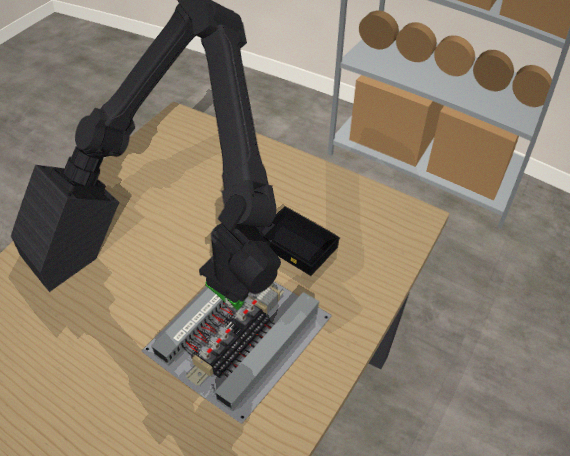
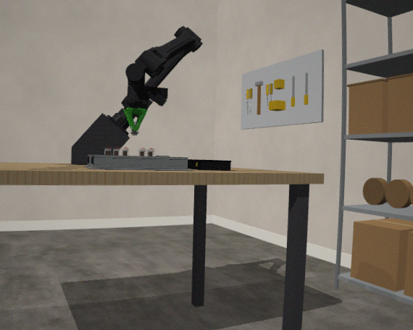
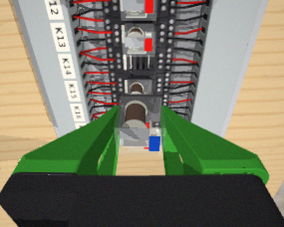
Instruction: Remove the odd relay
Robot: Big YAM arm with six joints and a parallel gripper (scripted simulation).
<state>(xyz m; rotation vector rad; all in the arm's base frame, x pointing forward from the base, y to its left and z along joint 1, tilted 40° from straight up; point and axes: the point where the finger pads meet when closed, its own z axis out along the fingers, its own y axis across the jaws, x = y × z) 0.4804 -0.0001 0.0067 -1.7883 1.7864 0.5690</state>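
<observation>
My gripper is now 5 cm past the black tray, 29 cm to the right of it and 12 cm above it. From my hand the other things lie so: grey relay right at my hand.
</observation>
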